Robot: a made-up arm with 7 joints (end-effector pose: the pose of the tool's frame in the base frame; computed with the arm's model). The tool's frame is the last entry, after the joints.
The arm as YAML. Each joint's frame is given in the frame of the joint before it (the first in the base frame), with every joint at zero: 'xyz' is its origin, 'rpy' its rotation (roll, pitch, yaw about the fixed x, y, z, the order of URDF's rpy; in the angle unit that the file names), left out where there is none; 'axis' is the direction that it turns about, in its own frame. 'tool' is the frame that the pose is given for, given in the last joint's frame.
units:
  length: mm
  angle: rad
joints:
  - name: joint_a
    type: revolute
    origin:
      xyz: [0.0, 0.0, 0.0]
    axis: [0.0, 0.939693, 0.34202]
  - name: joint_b
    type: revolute
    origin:
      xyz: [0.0, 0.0, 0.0]
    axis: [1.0, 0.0, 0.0]
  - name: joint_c
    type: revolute
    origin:
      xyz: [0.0, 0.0, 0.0]
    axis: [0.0, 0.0, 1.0]
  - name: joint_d
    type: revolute
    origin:
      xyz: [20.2, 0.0, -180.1]
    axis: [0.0, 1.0, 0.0]
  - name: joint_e
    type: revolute
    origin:
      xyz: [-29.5, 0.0, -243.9]
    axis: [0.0, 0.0, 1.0]
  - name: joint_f
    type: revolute
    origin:
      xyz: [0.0, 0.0, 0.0]
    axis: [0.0, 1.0, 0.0]
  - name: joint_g
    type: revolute
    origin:
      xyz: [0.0, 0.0, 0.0]
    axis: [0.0, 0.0, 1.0]
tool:
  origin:
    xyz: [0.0, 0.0, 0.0]
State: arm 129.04 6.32 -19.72 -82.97 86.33 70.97 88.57
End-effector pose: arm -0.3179 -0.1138 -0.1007 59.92 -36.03 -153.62
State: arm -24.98 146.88 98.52 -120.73 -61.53 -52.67 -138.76
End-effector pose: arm -0.1352 -0.1457 0.1643 87.00 -39.59 -141.23
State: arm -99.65 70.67 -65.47 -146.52 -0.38 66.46 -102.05
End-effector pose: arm 0.1075 -0.1344 0.0509 -126.66 52.67 19.93
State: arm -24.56 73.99 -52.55 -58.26 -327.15 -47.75 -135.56
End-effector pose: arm 0.2554 0.2455 -0.1752 -58.70 85.42 95.76
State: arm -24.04 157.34 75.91 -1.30 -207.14 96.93 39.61
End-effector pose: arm -0.1270 0.1763 0.3648 -125.33 -49.68 56.27
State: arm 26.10 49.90 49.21 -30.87 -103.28 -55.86 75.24
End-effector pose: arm -0.0640 0.3692 -0.1942 17.39 -15.30 -11.24
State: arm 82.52 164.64 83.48 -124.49 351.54 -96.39 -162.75
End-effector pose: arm 0.1928 -0.1444 -0.0546 -77.95 43.42 -91.47
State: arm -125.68 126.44 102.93 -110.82 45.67 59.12 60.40
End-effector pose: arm -0.1905 0.1131 -0.1802 78.37 59.56 69.61
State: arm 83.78 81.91 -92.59 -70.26 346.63 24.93 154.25
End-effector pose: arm -0.3471 0.1438 0.0237 86.04 18.72 70.41
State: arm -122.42 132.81 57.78 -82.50 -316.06 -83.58 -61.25
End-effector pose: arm -0.3227 0.1437 0.0077 -22.15 -32.36 -47.10
